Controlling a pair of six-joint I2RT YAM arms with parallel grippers.
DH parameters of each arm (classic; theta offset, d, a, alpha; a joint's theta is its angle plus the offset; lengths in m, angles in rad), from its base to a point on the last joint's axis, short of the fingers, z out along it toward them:
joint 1: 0 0.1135 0.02 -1.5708
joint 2: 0 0 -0.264 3.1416
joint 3: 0.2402 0 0.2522 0
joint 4: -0.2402 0 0.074 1.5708
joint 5: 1.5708 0 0 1.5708
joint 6: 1.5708 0.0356 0 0
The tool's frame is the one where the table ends.
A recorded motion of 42 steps. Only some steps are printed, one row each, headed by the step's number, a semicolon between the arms.
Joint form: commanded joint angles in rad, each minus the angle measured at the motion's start. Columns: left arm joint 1, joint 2, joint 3, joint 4, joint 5, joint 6; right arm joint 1, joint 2, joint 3, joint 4, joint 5, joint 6.
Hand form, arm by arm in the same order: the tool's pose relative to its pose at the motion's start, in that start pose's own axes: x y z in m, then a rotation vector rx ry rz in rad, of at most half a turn. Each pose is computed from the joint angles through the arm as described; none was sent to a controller.
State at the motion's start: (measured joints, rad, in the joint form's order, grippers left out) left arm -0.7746 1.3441 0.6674 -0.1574 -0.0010 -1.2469; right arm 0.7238 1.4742 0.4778 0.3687 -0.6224 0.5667
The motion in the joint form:
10: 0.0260 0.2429 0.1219 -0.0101 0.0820 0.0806; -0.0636 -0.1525 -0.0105 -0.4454 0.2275 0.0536
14: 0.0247 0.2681 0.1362 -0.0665 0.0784 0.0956; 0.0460 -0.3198 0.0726 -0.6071 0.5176 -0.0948
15: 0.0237 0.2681 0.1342 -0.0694 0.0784 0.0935; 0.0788 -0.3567 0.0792 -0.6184 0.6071 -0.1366
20: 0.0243 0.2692 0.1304 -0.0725 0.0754 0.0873; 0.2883 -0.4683 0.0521 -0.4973 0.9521 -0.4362
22: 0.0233 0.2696 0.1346 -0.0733 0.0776 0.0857; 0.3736 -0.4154 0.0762 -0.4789 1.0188 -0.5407
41: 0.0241 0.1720 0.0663 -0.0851 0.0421 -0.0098; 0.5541 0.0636 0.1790 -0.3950 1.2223 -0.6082
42: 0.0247 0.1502 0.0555 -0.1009 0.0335 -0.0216; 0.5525 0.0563 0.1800 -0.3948 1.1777 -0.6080
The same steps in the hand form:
10: -0.0073 -0.0065 0.0468 -0.0983 0.1078 0.0548; 0.0199 -0.0149 -0.0340 0.3614 0.0505 0.2405
14: -0.0054 -0.0018 0.0509 -0.1610 0.1308 0.0678; 0.0066 0.0281 -0.0497 0.5239 -0.0534 -0.0447
15: -0.0048 -0.0009 0.0510 -0.1655 0.1330 0.0663; 0.0061 0.0372 -0.0533 0.5716 -0.0925 -0.1248
20: -0.0044 0.0009 0.0513 -0.1746 0.1323 0.0595; 0.0164 0.0773 -0.0541 0.6816 -0.2460 -0.5886
22: -0.0045 -0.0005 0.0512 -0.1709 0.1337 0.0587; 0.0216 0.0895 -0.0404 0.6987 -0.2002 -0.7385
41: -0.0023 0.0096 0.0324 -0.1721 0.0858 -0.0329; 0.0572 0.0770 0.0519 0.8754 0.0676 -0.9607
42: -0.0018 0.0119 0.0279 -0.1800 0.0779 -0.0445; 0.0569 0.0787 0.0518 0.8314 0.0785 -0.9540

